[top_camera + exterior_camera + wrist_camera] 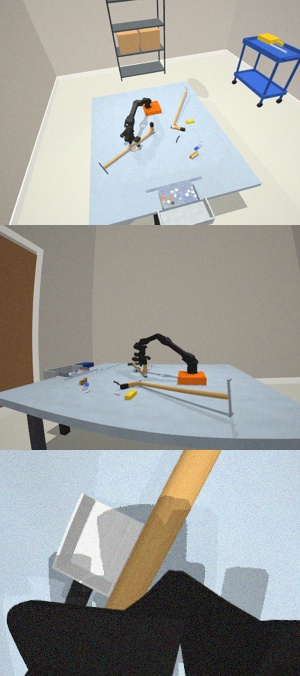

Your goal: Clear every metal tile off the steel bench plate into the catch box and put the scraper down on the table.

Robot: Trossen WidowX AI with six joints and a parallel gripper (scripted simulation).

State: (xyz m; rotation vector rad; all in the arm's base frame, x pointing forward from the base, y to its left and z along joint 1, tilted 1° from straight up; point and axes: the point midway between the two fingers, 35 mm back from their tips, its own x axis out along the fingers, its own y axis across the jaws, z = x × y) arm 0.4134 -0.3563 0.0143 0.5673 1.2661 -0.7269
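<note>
The scraper lies 2 cm ahead of my gripper tip, 1 cm to the right of it and 3 cm above it. Also, from my gripper tip: white-and-black piece (4 cm ahead, 4 cm to the left, 3 cm below); wooden block (36 cm ahead, 47 cm to the left, 2 cm below); black curved strip (12 cm ahead, 44 cm to the left, 3 cm below).
</note>
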